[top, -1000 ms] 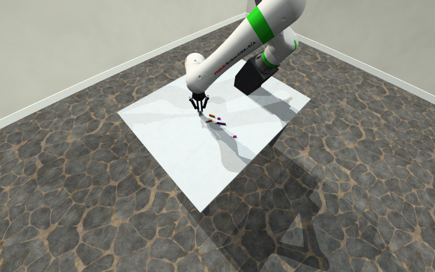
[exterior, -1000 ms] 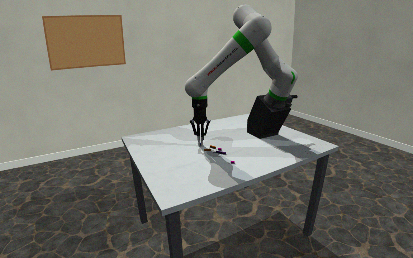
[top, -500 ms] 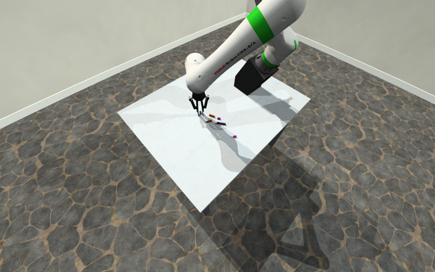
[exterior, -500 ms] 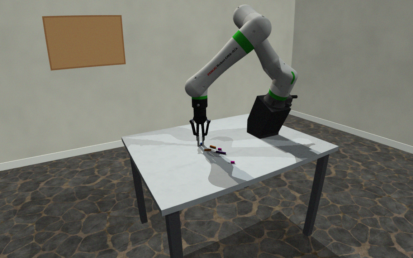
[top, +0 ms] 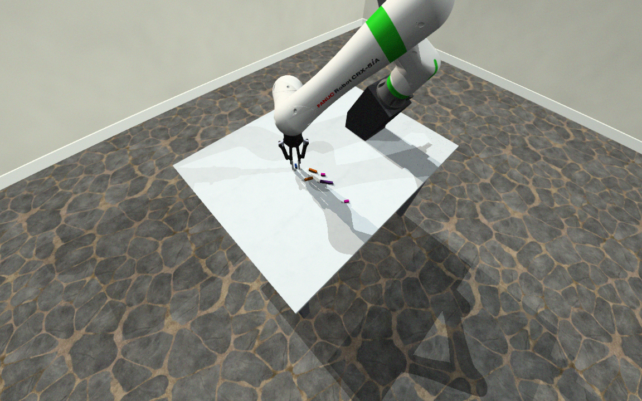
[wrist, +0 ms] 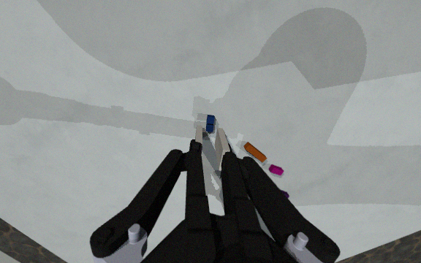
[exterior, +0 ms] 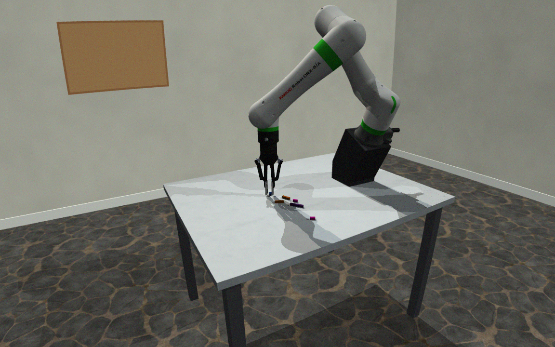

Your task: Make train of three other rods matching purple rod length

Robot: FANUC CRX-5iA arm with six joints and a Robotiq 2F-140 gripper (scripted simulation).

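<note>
The purple rod lies 7 cm behind my hand, 15 cm to the left of it and 4 cm below it.
</note>
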